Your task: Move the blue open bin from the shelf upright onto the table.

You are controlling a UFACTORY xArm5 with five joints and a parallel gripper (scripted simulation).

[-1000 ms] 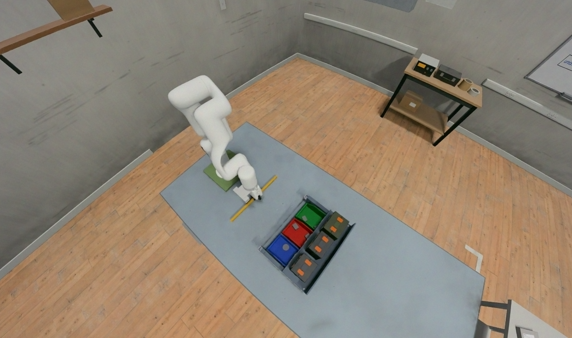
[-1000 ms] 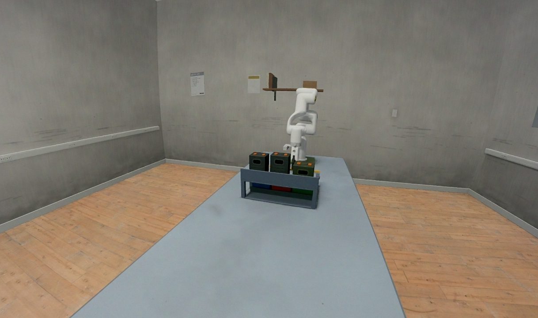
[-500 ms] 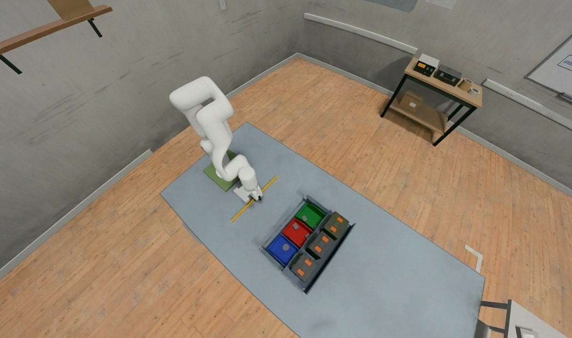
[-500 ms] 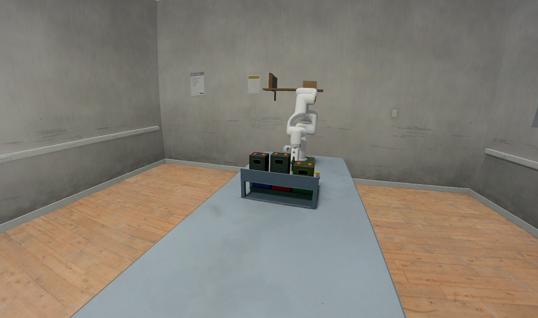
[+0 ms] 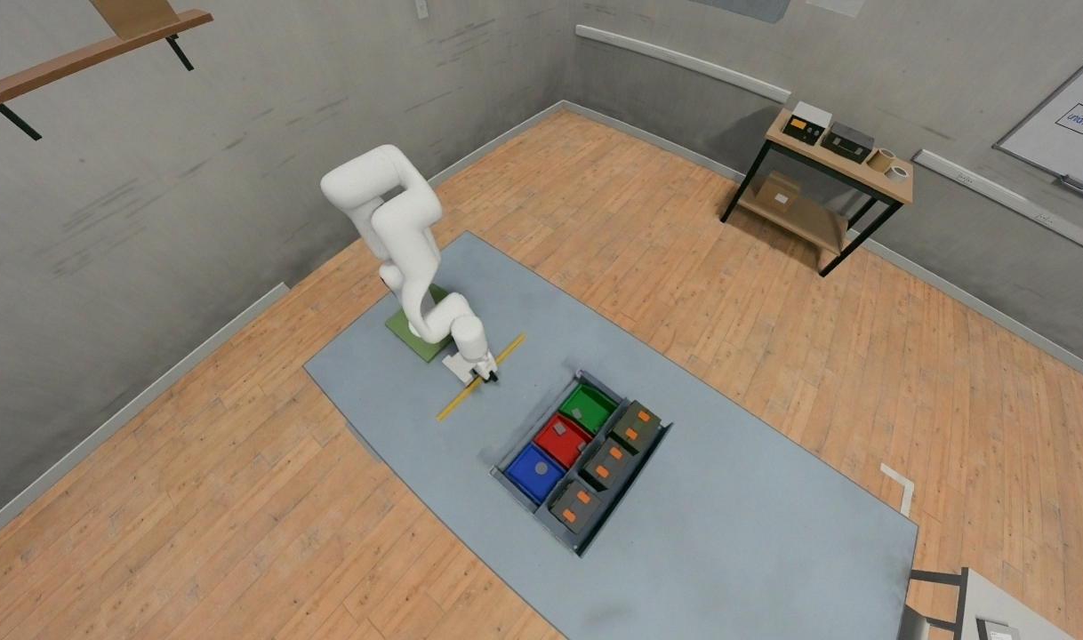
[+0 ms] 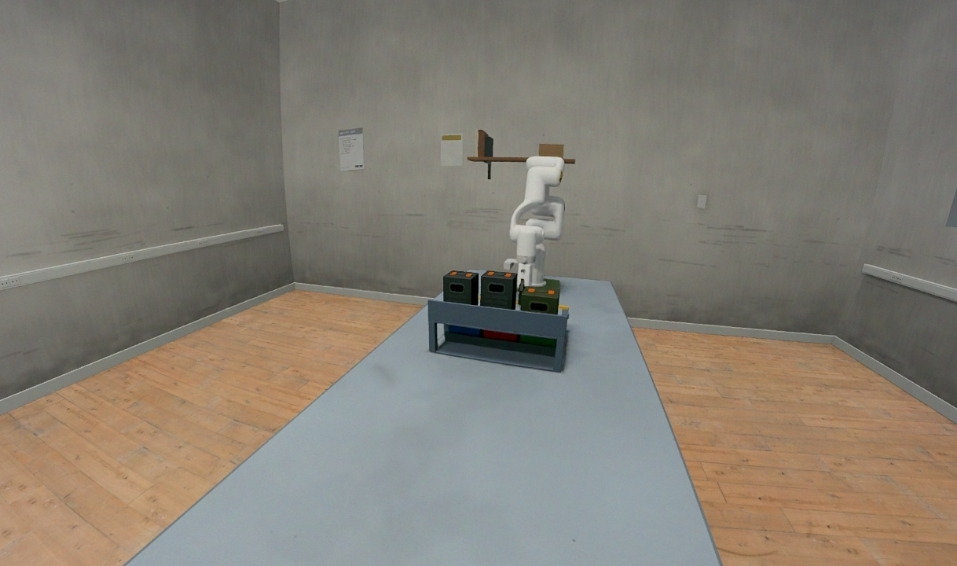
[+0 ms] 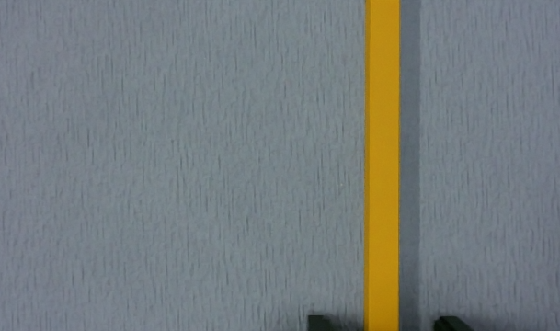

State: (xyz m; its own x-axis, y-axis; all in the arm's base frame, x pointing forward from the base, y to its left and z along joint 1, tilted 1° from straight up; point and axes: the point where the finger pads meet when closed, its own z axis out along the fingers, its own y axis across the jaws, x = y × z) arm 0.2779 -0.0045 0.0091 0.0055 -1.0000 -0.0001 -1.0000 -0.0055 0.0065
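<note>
Right now the yellow bar is 20 mm below my hand. Round my hand: red bin: 340 mm ahead, 20 mm above; then grey disc: 320 mm ahead, 90 mm to the right, 10 mm below; then green bin: 330 mm ahead, 110 mm to the left, 20 mm above.
</note>
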